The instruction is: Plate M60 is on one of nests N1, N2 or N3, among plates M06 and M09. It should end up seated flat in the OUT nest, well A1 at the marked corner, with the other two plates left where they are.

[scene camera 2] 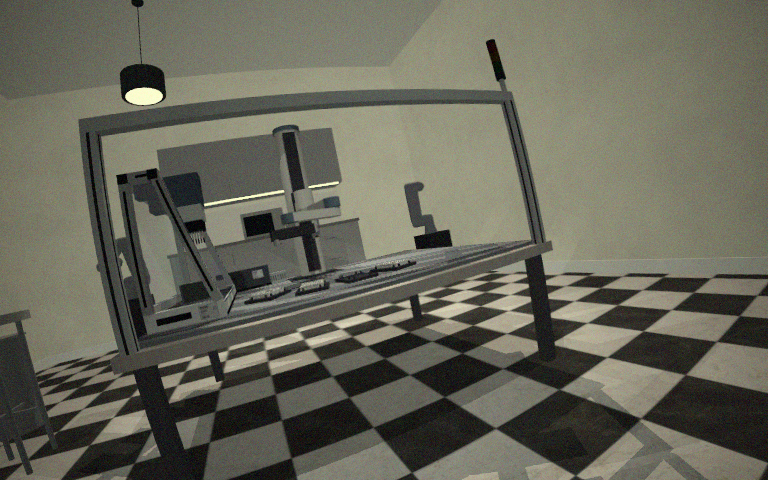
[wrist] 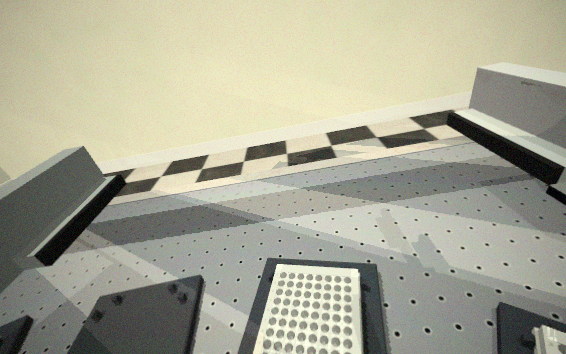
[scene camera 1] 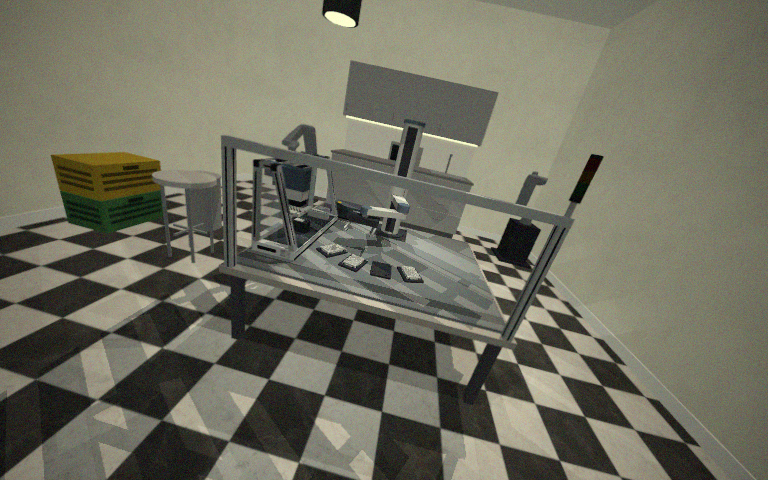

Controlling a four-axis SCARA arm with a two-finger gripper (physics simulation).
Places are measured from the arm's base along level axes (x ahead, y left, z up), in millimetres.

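Where they show: gripper, fingertip midpoint: (scene camera 2: pixel 299 237) (wrist: pixel 274 132) (scene camera 1: pixel 357 232); arm's base, link origin: (scene camera 1: pixel 388 233).
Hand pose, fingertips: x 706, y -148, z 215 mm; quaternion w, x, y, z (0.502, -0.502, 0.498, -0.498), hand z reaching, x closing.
Each offset is from my fingertips to the top centre of the thing. "*": to the spot under its first point.
The OUT nest @(180 mm down, 3 mm ahead, 182 mm left) (scene camera 1: pixel 380 269) (scene camera 2: pixel 357 275) (wrist: pixel 145 320) is a dark, bare holder. A white well plate @(176 mm down, 5 mm ahead, 9 mm left) (scene camera 1: pixel 353 261) (scene camera 2: pixel 312 285) (wrist: pixel 312 310) lies on the nest beside it. Another plate @(176 mm down, 83 mm back, 155 mm right) (scene camera 1: pixel 331 249) (scene camera 2: pixel 267 292) (wrist: pixel 552 340) sits on the outer nest on that side, partly cut off in the wrist view. A third plate @(176 mm down, 29 mm back, 357 mm left) (scene camera 1: pixel 410 273) (scene camera 2: pixel 395 264) sits on the nest on OUT's other side. No plate name is readable. My gripper (scene camera 1: pixel 359 228) (wrist: pixel 274 132) is wide open and empty, above the table behind the nests; its fingertips are unclear in scene camera 2.
A guard frame @(* 390 mm up, 338 mm ahead, 170 mm left) (scene camera 1: pixel 396 180) (scene camera 2: pixel 317 103) borders the table. A slanted-post frame @(* 67 mm up, 136 mm ahead, 365 mm right) (scene camera 1: pixel 287 212) (scene camera 2: pixel 186 234) stands at the left, beside the outer nest. My arm's column (scene camera 1: pixel 408 150) (scene camera 2: pixel 293 164) rises at the back. A dark box @(* 116 mm down, 741 mm back, 204 mm right) (scene camera 1: pixel 352 211) (scene camera 2: pixel 249 277) stands behind the nests.
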